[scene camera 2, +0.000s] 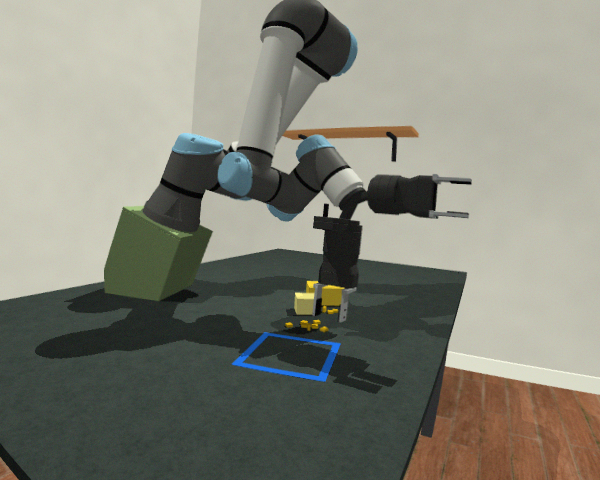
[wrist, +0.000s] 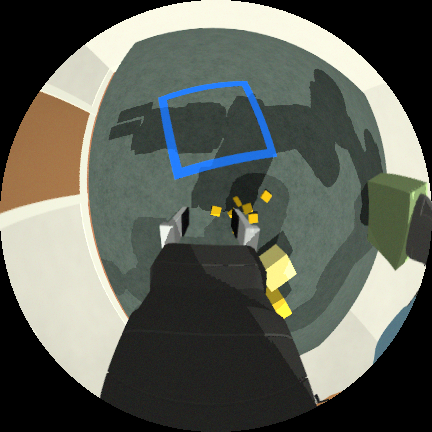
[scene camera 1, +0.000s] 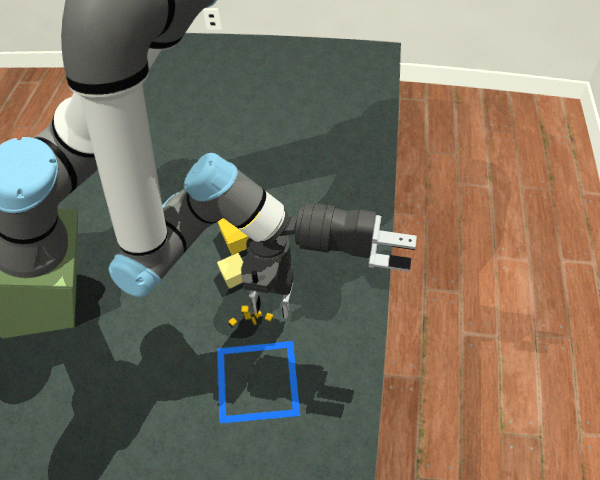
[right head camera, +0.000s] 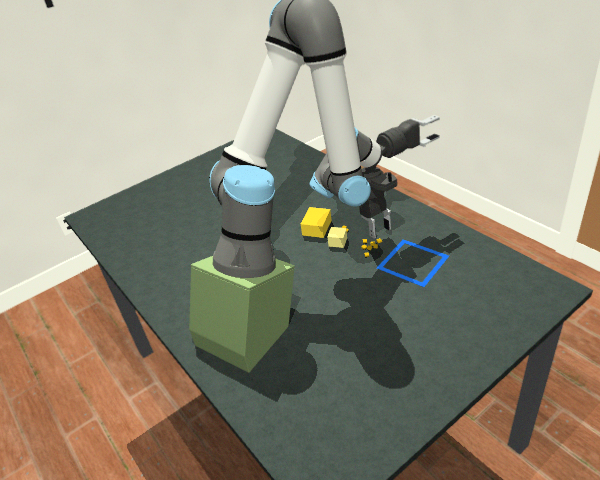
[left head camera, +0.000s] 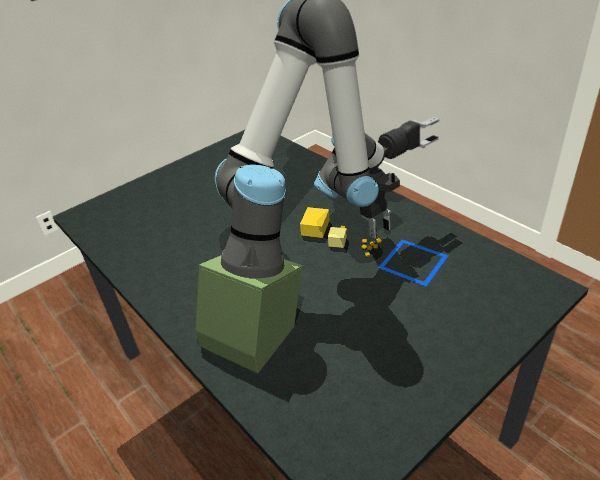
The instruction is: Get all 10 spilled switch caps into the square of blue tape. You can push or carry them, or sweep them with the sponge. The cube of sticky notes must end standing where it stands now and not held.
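Pixels of known places: end effector, tool point: (scene camera 2: 329,309) (wrist: 209,220) (scene camera 1: 271,306) (right head camera: 380,227) (left head camera: 379,228); arm's base, origin of the base link: (scene camera 2: 170,219) (scene camera 1: 28,244) (right head camera: 243,264) (left head camera: 252,264).
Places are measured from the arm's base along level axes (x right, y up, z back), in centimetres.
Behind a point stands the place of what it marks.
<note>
My lower gripper (left head camera: 380,231) @(x 2.0, y -14.8, z -46.0 cm) (right head camera: 379,231) @(x 2.0, y -14.8, z -46.0 cm) (scene camera 1: 270,312) @(x 2.0, y -14.8, z -46.0 cm) (scene camera 2: 329,316) @(x 2.0, y -14.8, z -46.0 cm) (wrist: 210,220) @(x 2.0, y -14.8, z -46.0 cm) points down, open and empty, above the table beside the nearer caps. Several small orange-yellow caps (left head camera: 367,254) @(x 4.1, y -18.8, z -37.9 cm) (right head camera: 366,254) @(x 4.0, y -18.8, z -37.8 cm) (scene camera 1: 232,321) @(x 4.0, y -18.8, z -38.0 cm) (scene camera 2: 288,325) @(x 4.5, y -19.0, z -38.3 cm) (wrist: 266,196) @(x 3.9, y -18.8, z -38.0 cm) lie loosely grouped outside the blue tape square (left head camera: 436,270) @(x 22.9, y -19.3, z -45.8 cm) (right head camera: 435,270) @(x 22.7, y -19.3, z -45.9 cm) (scene camera 1: 260,416) @(x 22.6, y -19.3, z -46.0 cm) (scene camera 2: 280,372) @(x 22.6, y -19.3, z -46.4 cm) (wrist: 170,137) @(x 13.2, y -19.3, z -50.9 cm). More caps lie beside the pale sticky-note cube (left head camera: 337,237) @(x -5.4, y -15.8, z -35.2 cm) (right head camera: 337,237) @(x -5.2, y -15.7, z -35.3 cm) (scene camera 1: 230,270) @(x -5.9, y -15.6, z -36.6 cm) (scene camera 2: 304,303) @(x -4.6, y -16.7, z -37.5 cm) (wrist: 281,272) @(x -6.8, y -15.6, z -36.3 cm), partly hidden. The cube stands near the bright yellow sponge (left head camera: 314,222) @(x -15.1, y -14.9, z -35.3 cm) (right head camera: 315,222) @(x -15.0, y -14.9, z -35.3 cm) (scene camera 1: 233,237) @(x -13.6, y -14.9, z -36.1 cm) (scene camera 2: 331,295) @(x -14.7, y -16.8, z -40.2 cm).
The bracket's other gripper (left head camera: 433,130) (scene camera 1: 407,252) (scene camera 2: 469,198) is open and points sideways, beyond the table edge in scene camera 1. The arm stands on a green block (left head camera: 230,315) @(x 4.3, y -5.7, z 11.3 cm) (right head camera: 220,312) @(x 4.1, y -5.2, z 11.1 cm) (scene camera 2: 140,260) @(x 9.5, y -9.7, z 0.6 cm). A wooden shelf (scene camera 2: 350,132) is on the wall behind.
</note>
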